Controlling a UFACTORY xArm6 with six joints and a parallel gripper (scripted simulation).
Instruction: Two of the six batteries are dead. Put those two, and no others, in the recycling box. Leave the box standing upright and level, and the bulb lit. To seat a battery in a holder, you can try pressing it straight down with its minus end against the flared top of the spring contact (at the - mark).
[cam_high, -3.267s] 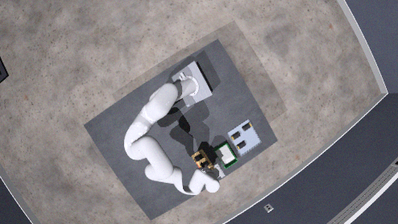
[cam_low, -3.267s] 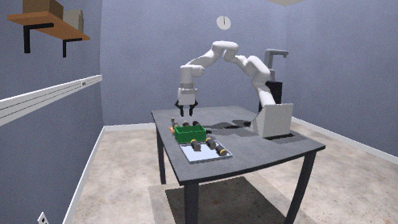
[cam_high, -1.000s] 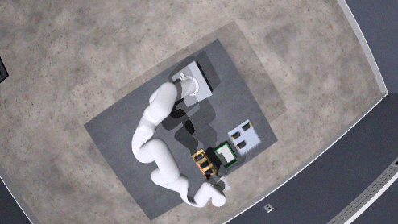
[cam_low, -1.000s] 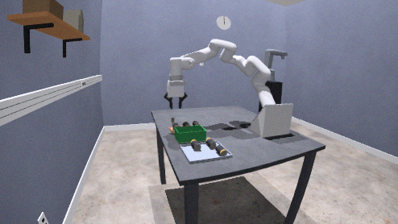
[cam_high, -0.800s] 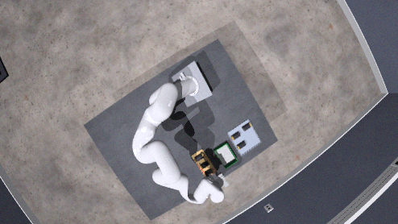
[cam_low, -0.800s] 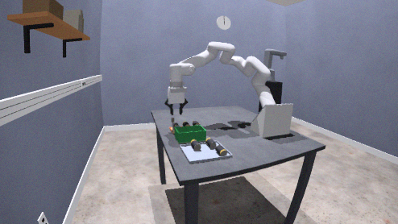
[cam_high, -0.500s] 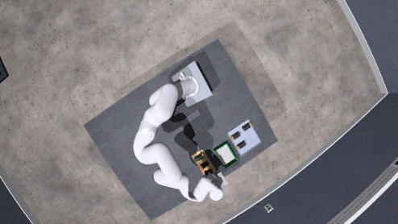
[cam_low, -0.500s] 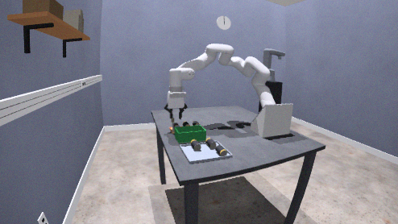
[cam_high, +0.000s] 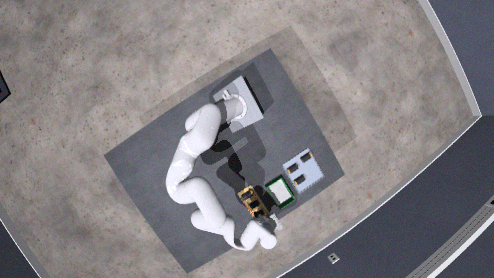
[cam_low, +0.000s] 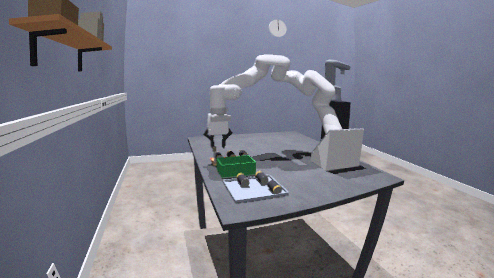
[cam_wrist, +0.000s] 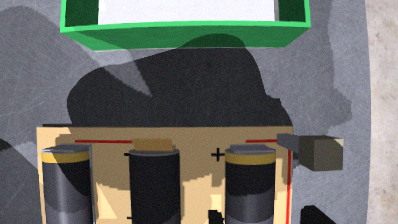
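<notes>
The grey tray is 6 cm behind my hand, 35 cm to the left of it and 8 cm below it. Round my hand: green recycling box (4 cm behind, 17 cm to the left, 7 cm below).
</notes>
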